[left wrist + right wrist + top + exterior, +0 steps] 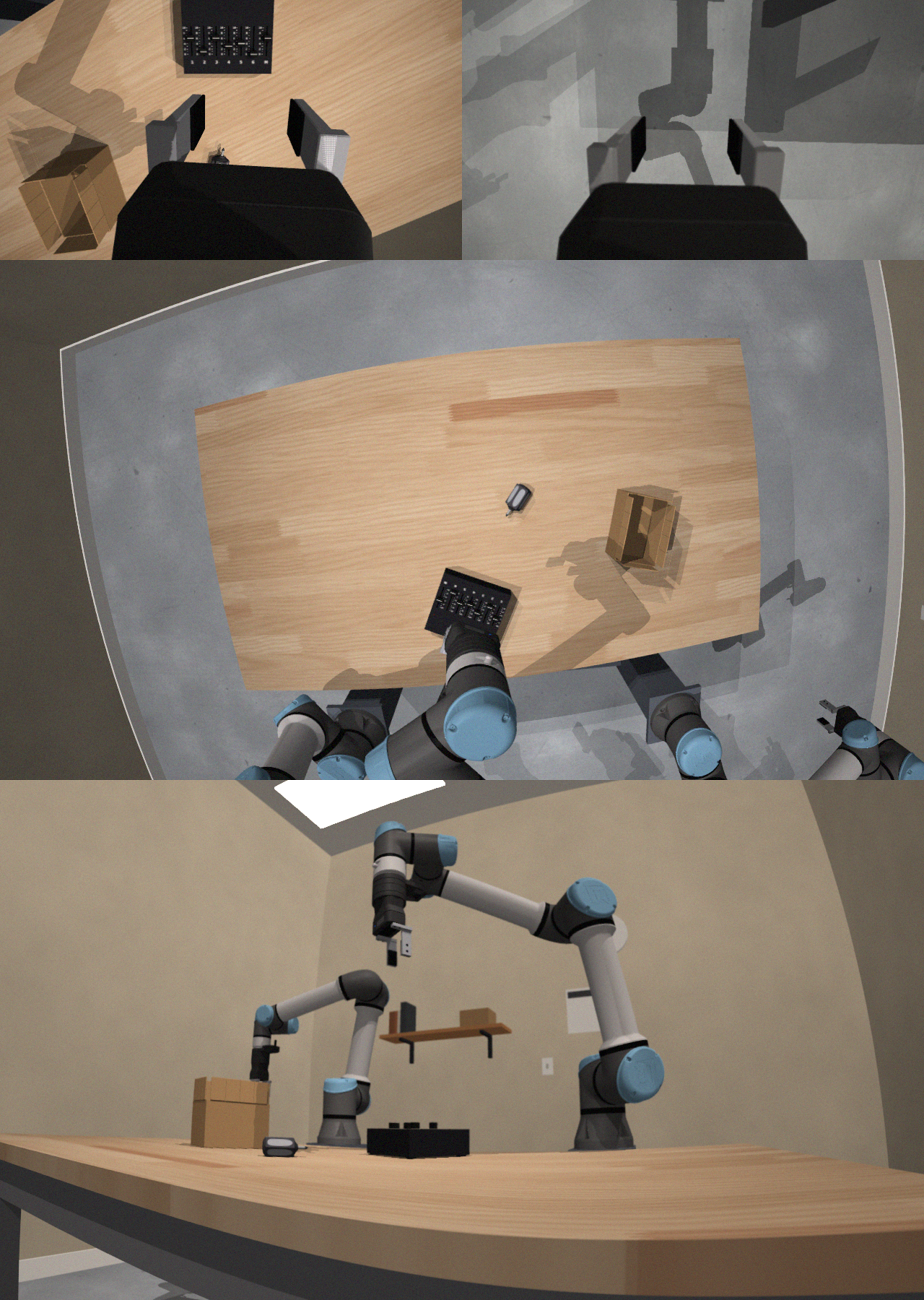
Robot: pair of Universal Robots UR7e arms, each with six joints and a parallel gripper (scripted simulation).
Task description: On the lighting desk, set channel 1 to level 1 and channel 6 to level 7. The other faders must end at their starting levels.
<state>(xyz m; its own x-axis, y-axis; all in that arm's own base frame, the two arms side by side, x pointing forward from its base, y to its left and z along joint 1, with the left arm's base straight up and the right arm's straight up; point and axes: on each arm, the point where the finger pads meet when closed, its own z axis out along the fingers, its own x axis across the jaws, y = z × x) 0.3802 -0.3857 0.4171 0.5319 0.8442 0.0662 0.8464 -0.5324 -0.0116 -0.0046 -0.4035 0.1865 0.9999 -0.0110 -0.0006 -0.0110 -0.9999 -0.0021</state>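
The channel 1 fader is 80 mm behind my left hand, 50 mm to the right of it and 350 mm below it. Also, from my left hand: channel 5 fader 40 mm behind, 30 mm to the left, 350 mm below; then channel 4 fader 40 mm behind, 350 mm below; then channel 6 fader 10 mm behind, 40 mm to the left, 350 mm below.
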